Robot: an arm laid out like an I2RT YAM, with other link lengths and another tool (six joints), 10 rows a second.
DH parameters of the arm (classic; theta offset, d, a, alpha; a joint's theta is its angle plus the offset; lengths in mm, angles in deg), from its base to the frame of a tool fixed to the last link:
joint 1: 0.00 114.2 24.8 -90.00
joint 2: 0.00 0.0 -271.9 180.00
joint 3: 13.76 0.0 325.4 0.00
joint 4: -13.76 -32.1 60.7 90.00
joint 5: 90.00 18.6 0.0 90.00
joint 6: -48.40 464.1 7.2 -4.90
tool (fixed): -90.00 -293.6 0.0 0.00
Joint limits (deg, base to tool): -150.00..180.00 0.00..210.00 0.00..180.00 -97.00..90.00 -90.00..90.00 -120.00..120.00
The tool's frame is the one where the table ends.
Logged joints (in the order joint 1, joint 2, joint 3, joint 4, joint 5, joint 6), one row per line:
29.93, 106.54, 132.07, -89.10, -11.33, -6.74
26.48, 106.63, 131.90, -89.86, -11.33, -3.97
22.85, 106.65, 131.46, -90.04, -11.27, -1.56
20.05, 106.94, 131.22, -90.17, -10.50, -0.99
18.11, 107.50, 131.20, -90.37, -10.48, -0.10
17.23, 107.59, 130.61, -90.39, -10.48, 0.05
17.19, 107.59, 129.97, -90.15, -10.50, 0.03
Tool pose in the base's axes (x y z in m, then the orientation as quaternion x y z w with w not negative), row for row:
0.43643, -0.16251, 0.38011, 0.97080, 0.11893, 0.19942, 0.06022
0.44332, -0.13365, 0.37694, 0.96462, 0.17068, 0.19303, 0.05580
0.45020, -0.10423, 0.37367, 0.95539, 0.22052, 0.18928, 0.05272
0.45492, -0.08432, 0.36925, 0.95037, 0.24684, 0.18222, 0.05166
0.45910, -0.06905, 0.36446, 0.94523, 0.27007, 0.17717, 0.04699
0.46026, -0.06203, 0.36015, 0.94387, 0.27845, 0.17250, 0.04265
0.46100, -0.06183, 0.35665, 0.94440, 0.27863, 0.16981, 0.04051
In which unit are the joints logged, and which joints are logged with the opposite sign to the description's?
The joints are logged in degrees. Opposite sign: joint 1, joint 6.
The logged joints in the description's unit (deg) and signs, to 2 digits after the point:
-29.93, 106.54, 132.07, -89.10, -11.33, 6.74
-26.48, 106.63, 131.90, -89.86, -11.33, 3.97
-22.85, 106.65, 131.46, -90.04, -11.27, 1.56
-20.05, 106.94, 131.22, -90.17, -10.50, 0.99
-18.11, 107.50, 131.20, -90.37, -10.48, 0.10
-17.23, 107.59, 130.61, -90.39, -10.48, -0.05
-17.19, 107.59, 129.97, -90.15, -10.50, -0.03

